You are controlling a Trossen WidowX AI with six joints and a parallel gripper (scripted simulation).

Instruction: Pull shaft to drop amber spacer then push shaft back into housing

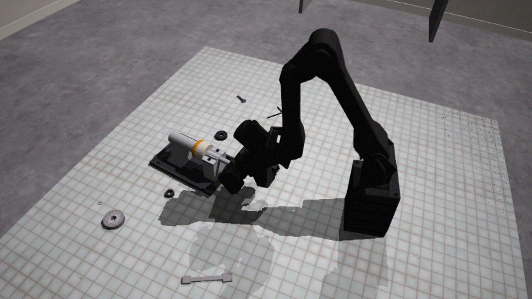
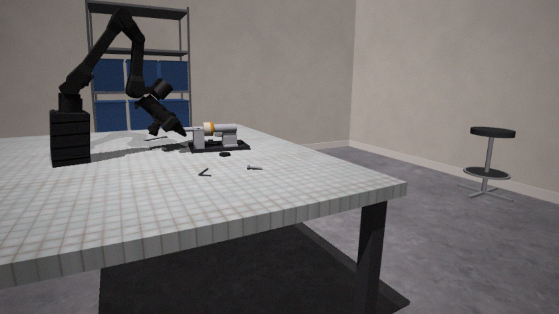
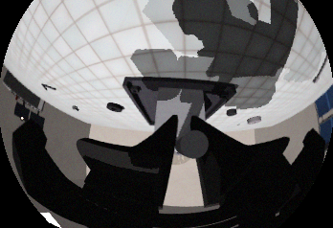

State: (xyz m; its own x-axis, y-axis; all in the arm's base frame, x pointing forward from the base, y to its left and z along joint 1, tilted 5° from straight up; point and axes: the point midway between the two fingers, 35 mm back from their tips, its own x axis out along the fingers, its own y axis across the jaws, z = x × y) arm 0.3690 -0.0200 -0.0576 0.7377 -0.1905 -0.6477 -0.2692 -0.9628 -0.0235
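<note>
My gripper is now 6 cm short of the grey shaft and 2 cm to the left of it. Also, from my hand: amber spacer 12 cm ahead, 3 cm to the right; then grey disc 28 cm ahead, 21 cm to the left, 7 cm below; then screw 39 cm to the right, 9 cm ahead, 7 cm below.
</note>
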